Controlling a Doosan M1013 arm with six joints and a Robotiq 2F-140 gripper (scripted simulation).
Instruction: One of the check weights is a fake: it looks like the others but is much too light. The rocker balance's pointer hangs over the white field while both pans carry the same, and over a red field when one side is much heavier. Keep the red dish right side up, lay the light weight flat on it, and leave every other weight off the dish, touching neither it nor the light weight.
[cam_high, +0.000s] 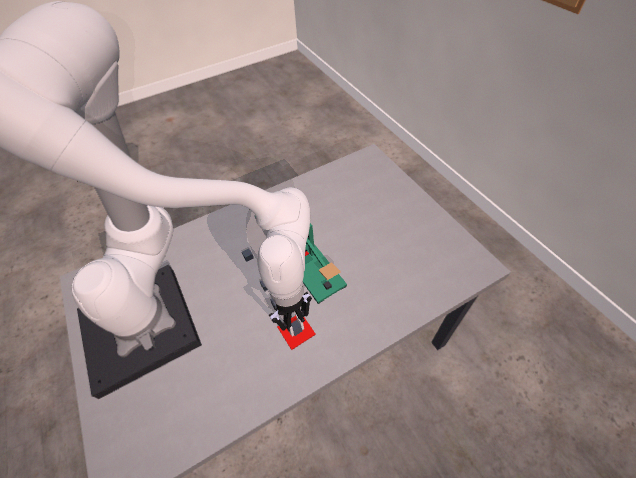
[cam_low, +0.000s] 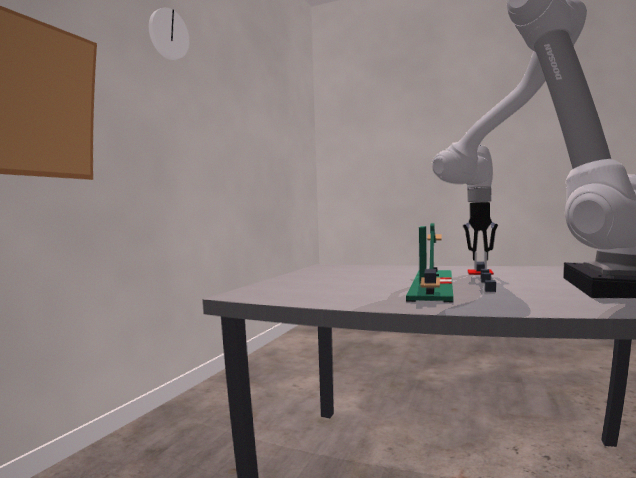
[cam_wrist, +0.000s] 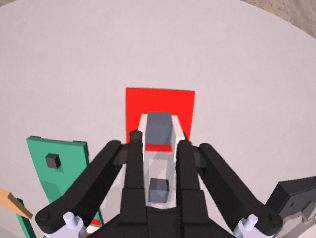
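Right now my hand is 40 mm above the red dish. Also, from my hand: green rocker balance 260 mm to the left, 170 mm ahead, 50 mm above.
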